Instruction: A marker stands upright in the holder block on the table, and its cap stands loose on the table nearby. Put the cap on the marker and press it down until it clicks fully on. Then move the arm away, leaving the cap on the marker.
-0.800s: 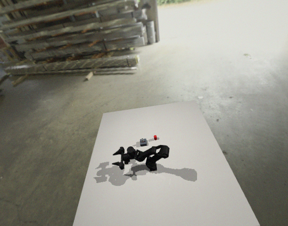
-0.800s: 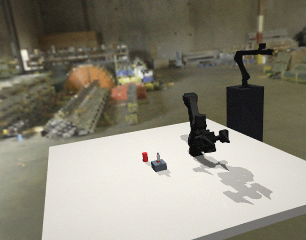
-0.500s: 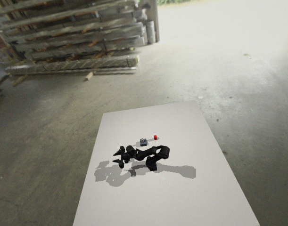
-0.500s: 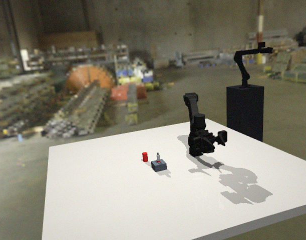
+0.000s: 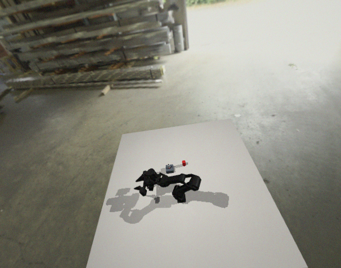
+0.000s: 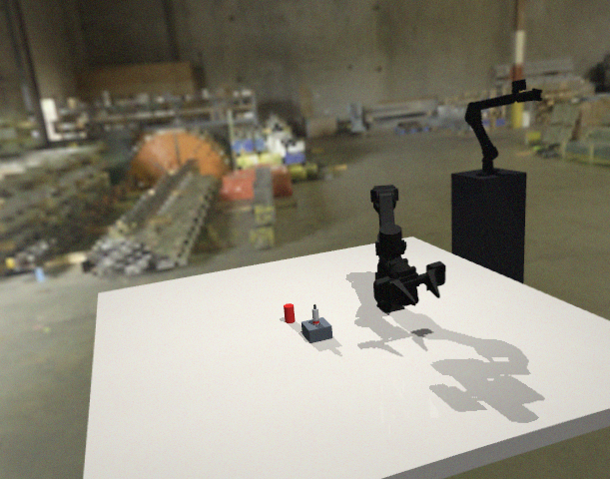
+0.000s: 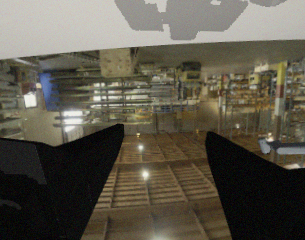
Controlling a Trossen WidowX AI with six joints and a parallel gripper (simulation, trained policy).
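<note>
Right now my gripper tip is 230 mm short of the red cap, 390 mm to the left of it and 130 mm above it. From my gripper tip the other things lie so: holder block: 190 mm ahead, 250 mm to the right, 140 mm below.
</note>
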